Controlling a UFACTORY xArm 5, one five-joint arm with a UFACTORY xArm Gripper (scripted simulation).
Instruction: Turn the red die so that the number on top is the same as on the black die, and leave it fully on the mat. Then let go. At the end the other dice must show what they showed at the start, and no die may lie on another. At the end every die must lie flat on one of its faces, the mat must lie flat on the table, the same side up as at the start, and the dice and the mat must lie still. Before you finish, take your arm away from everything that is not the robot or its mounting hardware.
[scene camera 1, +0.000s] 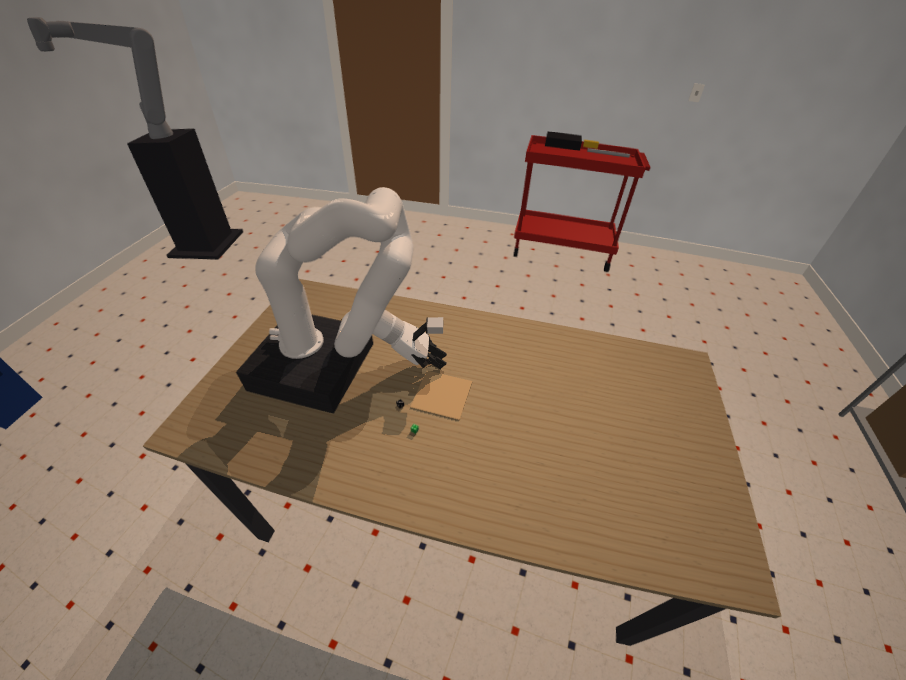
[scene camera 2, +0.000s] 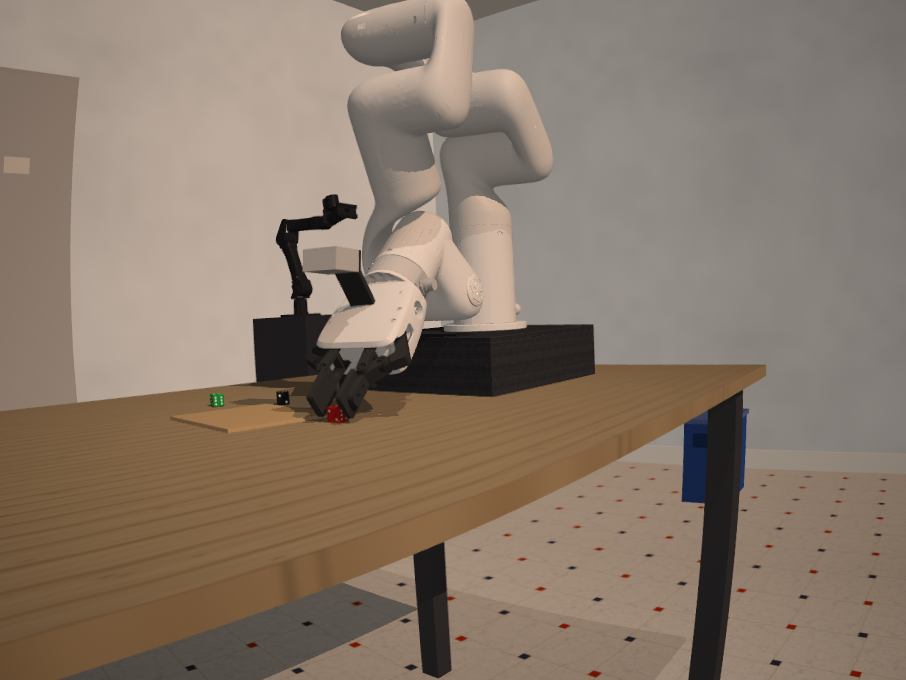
Note:
The pictures show: my gripper and a tan mat.
My gripper also shows in scene camera 1.

